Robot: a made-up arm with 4 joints. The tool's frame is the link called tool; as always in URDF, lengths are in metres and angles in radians.
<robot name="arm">
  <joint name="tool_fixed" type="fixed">
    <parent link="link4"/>
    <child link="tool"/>
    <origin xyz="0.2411 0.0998 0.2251" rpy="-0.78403 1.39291 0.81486"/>
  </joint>
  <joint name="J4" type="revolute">
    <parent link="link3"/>
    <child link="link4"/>
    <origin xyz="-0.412 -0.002 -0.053" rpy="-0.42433 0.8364 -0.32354"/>
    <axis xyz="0 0 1"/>
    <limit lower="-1.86" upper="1.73" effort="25" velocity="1.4"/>
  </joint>
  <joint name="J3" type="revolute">
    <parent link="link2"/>
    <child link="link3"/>
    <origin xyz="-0.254 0.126 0.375" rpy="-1.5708 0 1.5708"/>
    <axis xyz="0 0 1"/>
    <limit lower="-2.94" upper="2.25" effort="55" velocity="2.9"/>
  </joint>
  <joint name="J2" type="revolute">
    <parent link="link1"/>
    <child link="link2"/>
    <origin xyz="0.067 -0.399 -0.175" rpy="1.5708 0 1.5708"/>
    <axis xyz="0 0 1"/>
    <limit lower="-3.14" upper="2.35" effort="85" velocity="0.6"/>
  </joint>
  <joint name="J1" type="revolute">
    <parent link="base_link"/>
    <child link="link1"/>
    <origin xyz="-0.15 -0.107 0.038"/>
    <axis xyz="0 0 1"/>
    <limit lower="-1.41" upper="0.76" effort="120" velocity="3.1"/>
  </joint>
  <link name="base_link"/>
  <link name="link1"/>
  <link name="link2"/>
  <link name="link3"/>
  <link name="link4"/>
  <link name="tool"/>
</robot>
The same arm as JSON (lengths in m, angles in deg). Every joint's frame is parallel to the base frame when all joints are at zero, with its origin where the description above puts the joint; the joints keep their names.
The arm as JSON. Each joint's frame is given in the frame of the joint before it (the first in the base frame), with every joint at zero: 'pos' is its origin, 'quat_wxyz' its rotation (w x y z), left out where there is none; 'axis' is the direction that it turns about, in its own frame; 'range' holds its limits. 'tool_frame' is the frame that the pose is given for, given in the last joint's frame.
{
  "length_unit": "m",
  "angle_unit": "deg",
  "joints": [
    {
      "joint": "J1",
      "pos": [
        -0.15,
        -0.107,
        0.038
      ],
      "axis": "+z",
      "range": [
        -80.79,
        43.54
      ]
    },
    {
      "joint": "J2",
      "pos": [
        0.067,
        -0.399,
        -0.175
      ],
      "axis": "+x",
      "range": [
        -179.91,
        134.65
      ]
    },
    {
      "joint": "J3",
      "pos": [
        0.375,
        -0.254,
        0.126
      ],
      "axis": "-y",
      "range": [
        -168.45,
        128.92
      ]
    },
    {
      "joint": "J4",
      "pos": [
        0.002,
        0.053,
        -0.412
      ],
      "axis": [
        -0.175302,
        -0.610707,
        0.772209
      ],
      "range": [
        -106.57,
        99.12
      ]
    }
  ],
  "tool_frame": {
    "pos": [
      -0.084,
      0.069,
      0.327
    ],
    "quat_wxyz": [
      0.347565,
      -0.645382,
      -0.215554,
      0.64515
    ]
  }
}

